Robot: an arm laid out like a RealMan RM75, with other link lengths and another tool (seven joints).
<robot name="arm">
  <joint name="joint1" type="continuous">
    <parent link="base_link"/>
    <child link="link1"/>
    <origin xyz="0 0 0.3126" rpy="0 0 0"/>
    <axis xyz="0 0 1"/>
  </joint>
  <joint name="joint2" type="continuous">
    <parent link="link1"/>
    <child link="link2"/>
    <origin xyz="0 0 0" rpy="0 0 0"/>
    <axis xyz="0 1 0"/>
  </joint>
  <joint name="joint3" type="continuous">
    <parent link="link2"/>
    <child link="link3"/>
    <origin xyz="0 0 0.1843" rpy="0 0 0"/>
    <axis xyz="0 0 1"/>
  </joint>
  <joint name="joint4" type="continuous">
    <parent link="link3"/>
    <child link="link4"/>
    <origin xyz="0 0 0" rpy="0 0 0"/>
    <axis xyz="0 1 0"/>
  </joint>
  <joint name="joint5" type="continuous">
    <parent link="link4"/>
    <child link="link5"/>
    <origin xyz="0 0 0.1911" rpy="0 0 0"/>
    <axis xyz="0 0 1"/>
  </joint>
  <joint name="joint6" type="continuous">
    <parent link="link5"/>
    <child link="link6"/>
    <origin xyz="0 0 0" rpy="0 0 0"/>
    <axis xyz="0 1 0"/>
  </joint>
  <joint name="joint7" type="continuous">
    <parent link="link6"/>
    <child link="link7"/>
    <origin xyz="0 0 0.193" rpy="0 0 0"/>
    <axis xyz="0 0 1"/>
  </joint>
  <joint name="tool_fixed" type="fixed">
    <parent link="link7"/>
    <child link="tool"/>
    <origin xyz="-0.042 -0.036 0.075" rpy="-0.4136 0 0.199"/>
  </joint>
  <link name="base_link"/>
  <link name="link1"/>
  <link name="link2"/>
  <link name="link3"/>
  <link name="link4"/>
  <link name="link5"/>
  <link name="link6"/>
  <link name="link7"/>
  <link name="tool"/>
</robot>
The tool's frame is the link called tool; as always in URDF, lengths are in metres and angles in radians. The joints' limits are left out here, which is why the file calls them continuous.
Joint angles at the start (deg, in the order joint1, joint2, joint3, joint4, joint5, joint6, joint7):
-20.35 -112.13 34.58 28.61 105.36 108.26 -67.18
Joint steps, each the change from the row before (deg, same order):
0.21 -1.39 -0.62 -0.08 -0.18 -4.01 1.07
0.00 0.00 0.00 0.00 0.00 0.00 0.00
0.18 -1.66 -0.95 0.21 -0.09 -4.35 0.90
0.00 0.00 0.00 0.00 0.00 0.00 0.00
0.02 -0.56 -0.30 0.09 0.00 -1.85 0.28
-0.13 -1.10 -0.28 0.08 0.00 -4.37 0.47
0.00 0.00 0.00 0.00 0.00 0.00 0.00
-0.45 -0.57 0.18 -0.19 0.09 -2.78 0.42
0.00 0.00 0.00 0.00 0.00 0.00 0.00
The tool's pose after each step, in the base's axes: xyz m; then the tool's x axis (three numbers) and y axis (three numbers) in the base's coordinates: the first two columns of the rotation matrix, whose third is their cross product. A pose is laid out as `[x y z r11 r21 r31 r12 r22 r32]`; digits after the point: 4 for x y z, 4 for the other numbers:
[-0.2018 0.3005 0.0290 0.7464 0.0660 0.6622 0.0553 -0.9978 0.0371]
[-0.2018 0.3005 0.0290 0.7464 0.0660 0.6622 0.0553 -0.9978 0.0371]
[-0.2121 0.3134 0.0247 0.7561 0.0727 0.6504 0.1059 -0.9943 -0.0120]
[-0.2121 0.3134 0.0247 0.7561 0.0727 0.6504 0.1059 -0.9943 -0.0120]
[-0.2171 0.3185 0.0232 0.7618 0.0778 0.6431 0.1271 -0.9914 -0.0305]
[-0.2291 0.3292 0.0193 0.7765 0.0950 0.6229 0.1735 -0.9826 -0.0664]
[-0.2291 0.3292 0.0193 0.7765 0.0950 0.6229 0.1735 -0.9826 -0.0664]
[-0.2352 0.3356 0.0155 0.7880 0.1046 0.6067 0.1936 -0.9776 -0.0830]
[-0.2352 0.3356 0.0155 0.7880 0.1046 0.6067 0.1936 -0.9776 -0.0830]

